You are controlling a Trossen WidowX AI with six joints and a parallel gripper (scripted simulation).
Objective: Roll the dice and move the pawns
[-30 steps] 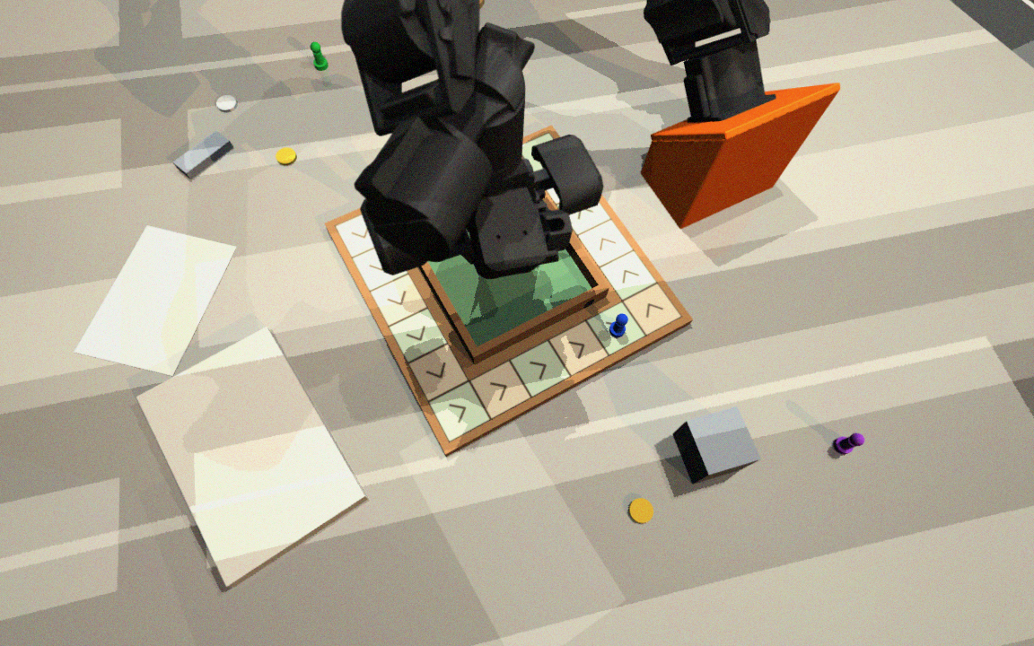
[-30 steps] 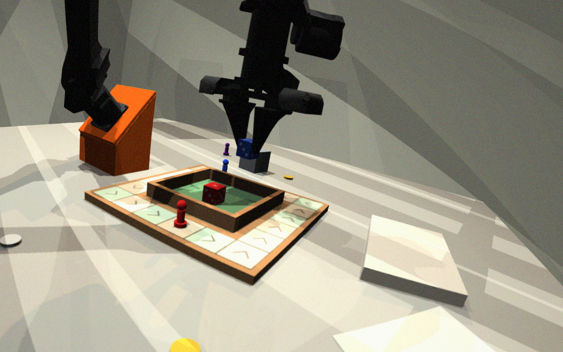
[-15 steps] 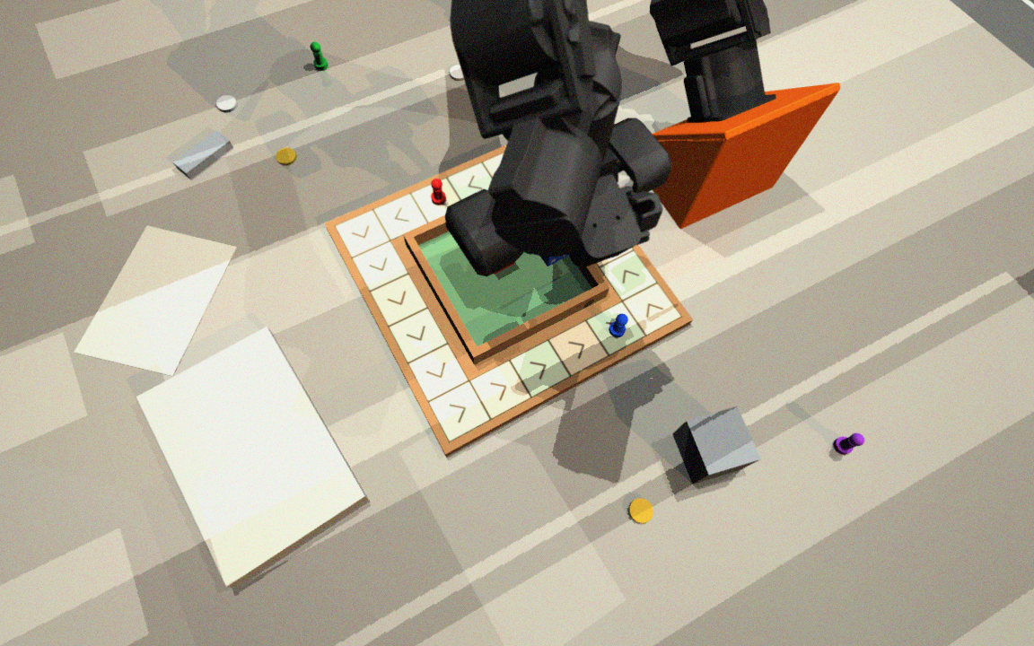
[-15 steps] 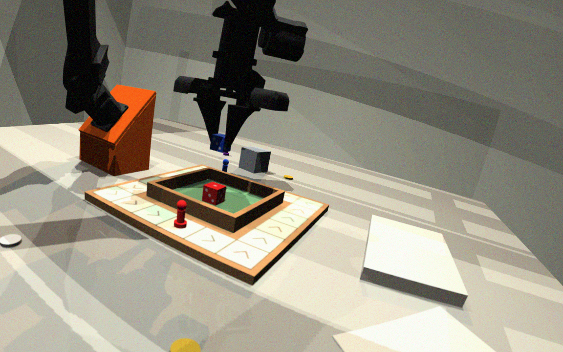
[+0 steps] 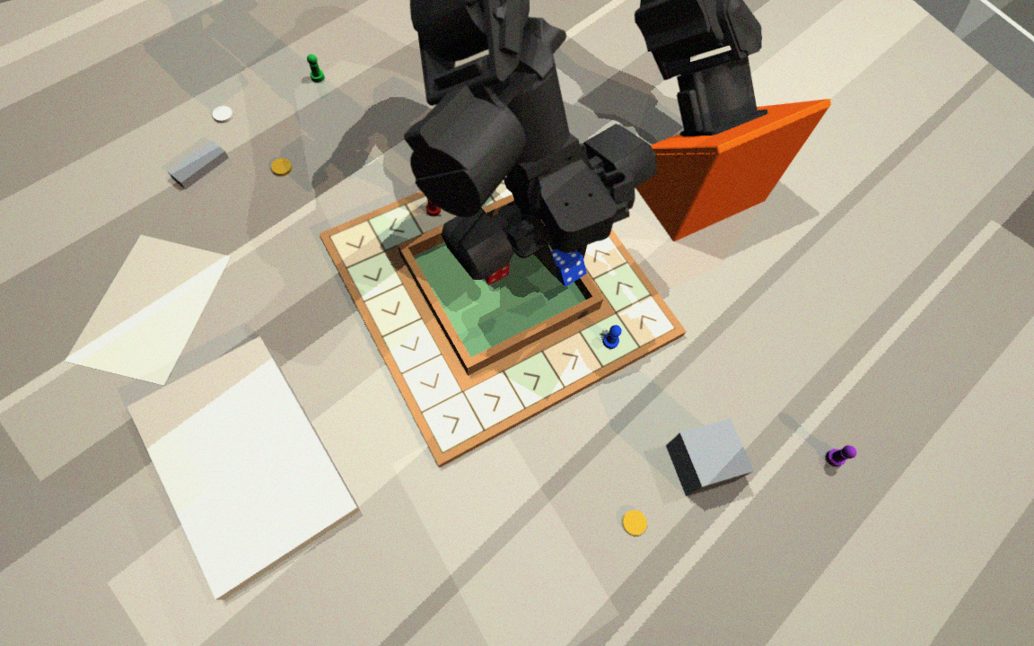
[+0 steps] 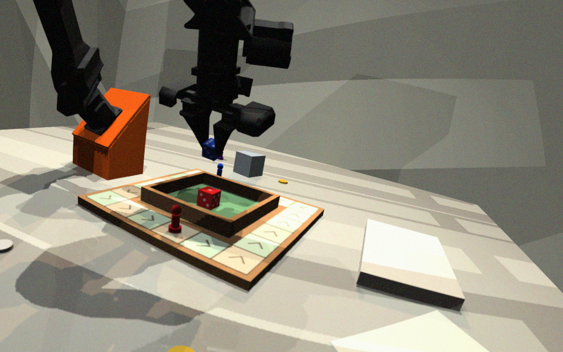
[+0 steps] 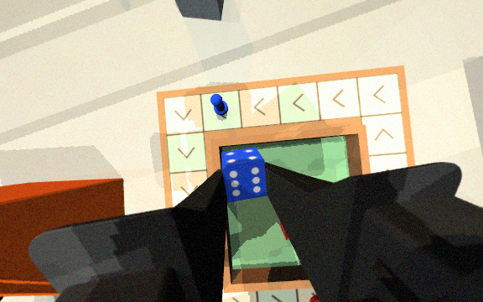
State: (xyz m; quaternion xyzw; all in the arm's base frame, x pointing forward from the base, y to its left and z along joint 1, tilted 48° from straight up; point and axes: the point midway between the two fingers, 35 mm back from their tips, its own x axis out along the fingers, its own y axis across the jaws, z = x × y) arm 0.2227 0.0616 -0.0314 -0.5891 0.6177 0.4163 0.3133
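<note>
Right now my gripper tip is 80 mm short of the red pawn, 150 mm to the left of it and 50 mm above it. Also, from my gripper tip: blue pawn (30 mm behind, 70 mm to the left, 50 mm below); then green tray (50 mm ahead, 40 mm to the right, 70 mm below); then grey cube (50 mm behind, 210 mm to the left, 60 mm below).
</note>
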